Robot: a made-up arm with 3 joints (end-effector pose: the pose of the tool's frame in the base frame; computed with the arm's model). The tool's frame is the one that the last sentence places.
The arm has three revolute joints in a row. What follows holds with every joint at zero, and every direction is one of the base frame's.
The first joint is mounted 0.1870 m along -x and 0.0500 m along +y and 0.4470 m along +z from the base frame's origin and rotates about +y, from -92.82 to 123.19 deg.
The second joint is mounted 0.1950 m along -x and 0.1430 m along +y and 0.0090 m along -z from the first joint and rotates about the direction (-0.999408, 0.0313, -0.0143), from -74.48 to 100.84 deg.
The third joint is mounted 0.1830 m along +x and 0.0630 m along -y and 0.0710 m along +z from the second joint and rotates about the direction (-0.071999, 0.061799, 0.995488), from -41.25 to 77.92 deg.
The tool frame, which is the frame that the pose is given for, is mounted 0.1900 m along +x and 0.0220 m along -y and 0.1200 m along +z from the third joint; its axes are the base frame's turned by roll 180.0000, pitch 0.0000 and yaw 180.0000 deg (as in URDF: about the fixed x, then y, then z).
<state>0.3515 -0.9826 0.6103</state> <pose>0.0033 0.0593 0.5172 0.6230 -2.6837 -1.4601</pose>
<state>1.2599 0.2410 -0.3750</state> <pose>0.0637 0.0867 0.3651 -0.2059 -1.9091 0.4588</pose>
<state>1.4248 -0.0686 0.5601</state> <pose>0.0110 0.2051 0.3114 0.4587 -1.6536 -0.4347</pose>
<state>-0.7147 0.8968 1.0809</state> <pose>-0.1161 0.3870 0.5244 -0.8559 2.4921 -1.6369</pose>
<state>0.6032 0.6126 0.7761</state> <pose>-0.0119 0.3418 0.4442 1.0687 -2.0084 0.4663</pose>
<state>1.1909 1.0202 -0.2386</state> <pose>0.0592 0.2790 0.3600 0.4459 -1.8512 1.1299</pose>
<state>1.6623 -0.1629 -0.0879</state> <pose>-0.0379 0.0617 0.2586 -0.2004 -1.4779 -0.0560</pose>
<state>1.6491 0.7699 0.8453</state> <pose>-0.1355 0.3627 0.3045 1.1295 -0.9425 -0.0437</pose>
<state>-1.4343 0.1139 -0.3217</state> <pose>-0.3620 0.0692 0.6316 0.3386 1.6554 0.1604</pose>
